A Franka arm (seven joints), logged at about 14 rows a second.
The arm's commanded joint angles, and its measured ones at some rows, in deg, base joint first. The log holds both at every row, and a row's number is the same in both.
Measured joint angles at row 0:
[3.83, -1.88, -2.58, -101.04, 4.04, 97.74, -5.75]
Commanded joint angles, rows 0 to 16:
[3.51, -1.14, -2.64, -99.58, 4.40, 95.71, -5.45]
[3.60, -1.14, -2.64, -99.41, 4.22, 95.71, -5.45]
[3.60, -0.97, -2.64, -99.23, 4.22, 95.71, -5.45]
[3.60, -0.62, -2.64, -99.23, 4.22, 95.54, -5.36]
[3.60, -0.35, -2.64, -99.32, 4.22, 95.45, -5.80]
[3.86, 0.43, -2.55, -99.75, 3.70, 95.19, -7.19]
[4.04, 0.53, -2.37, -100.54, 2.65, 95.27, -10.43]
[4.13, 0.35, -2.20, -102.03, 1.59, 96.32, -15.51]
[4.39, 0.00, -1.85, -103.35, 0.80, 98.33, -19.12]
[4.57, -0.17, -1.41, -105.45, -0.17, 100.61, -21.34]
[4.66, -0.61, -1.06, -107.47, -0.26, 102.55, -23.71]
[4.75, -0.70, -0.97, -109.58, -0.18, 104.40, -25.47]
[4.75, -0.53, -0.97, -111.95, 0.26, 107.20, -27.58]
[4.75, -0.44, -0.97, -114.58, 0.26, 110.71, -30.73]
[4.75, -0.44, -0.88, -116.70, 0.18, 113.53, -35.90]
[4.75, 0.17, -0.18, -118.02, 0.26, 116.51, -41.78]
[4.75, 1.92, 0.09, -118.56, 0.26, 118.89, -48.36]
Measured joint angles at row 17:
[4.56, 1.17, -0.50, -116.12, 0.80, 114.76, -38.99]
